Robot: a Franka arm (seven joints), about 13 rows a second.
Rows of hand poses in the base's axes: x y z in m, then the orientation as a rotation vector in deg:
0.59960, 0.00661, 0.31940, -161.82, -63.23, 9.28
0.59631, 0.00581, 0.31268, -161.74, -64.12, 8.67
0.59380, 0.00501, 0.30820, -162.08, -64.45, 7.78
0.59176, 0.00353, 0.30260, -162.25, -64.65, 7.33
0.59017, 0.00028, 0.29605, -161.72, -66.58, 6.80
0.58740, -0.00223, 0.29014, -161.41, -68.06, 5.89
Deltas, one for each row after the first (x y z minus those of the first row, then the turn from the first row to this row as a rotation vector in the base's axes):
-0.00329, -0.00080, -0.00672, -0.02, -0.48, 0.55
-0.00580, -0.00160, -0.01120, -0.16, -1.18, 0.66
-0.00784, -0.00308, -0.01680, -0.24, -1.54, 0.74
-0.00943, -0.00633, -0.02335, -0.22, -1.98, 2.03
-0.01220, -0.00884, -0.02926, -0.17, -2.66, 2.98

